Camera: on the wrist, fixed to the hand. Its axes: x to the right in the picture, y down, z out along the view.
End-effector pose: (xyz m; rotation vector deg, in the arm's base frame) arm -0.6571 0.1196 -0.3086 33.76 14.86 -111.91
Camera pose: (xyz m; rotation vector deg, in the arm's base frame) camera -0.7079 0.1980 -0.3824 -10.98 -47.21 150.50
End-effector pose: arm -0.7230 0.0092 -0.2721 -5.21 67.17 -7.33
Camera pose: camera -0.8058 -0.0752 -0.2861 -63.09 49.48 -80.73
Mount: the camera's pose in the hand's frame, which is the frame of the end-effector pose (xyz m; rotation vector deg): -0.0064 -0.0859 -0.0822 -7.08 -0.25 -89.17
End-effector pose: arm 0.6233 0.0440 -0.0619 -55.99 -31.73 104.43
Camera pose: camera 0.7377 0.0721 -0.0447 -18.23 -58.67 22.07
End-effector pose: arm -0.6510 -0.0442 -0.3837 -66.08 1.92 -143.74
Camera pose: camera -0.7359 0.0268 -0.4277 42.97 31.66 105.34
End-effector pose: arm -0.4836 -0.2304 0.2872 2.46 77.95 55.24
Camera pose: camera -0.5036 -0.3290 0.2235 -55.32 51.68 -16.54
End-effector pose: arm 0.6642 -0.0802 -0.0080 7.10 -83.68 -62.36
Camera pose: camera 0.6899 -0.1669 -0.0854 75.51 -65.34 -134.99
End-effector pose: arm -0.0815 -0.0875 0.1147 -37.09 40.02 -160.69
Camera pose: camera -0.1188 0.0225 0.0884 43.17 -8.80 95.20
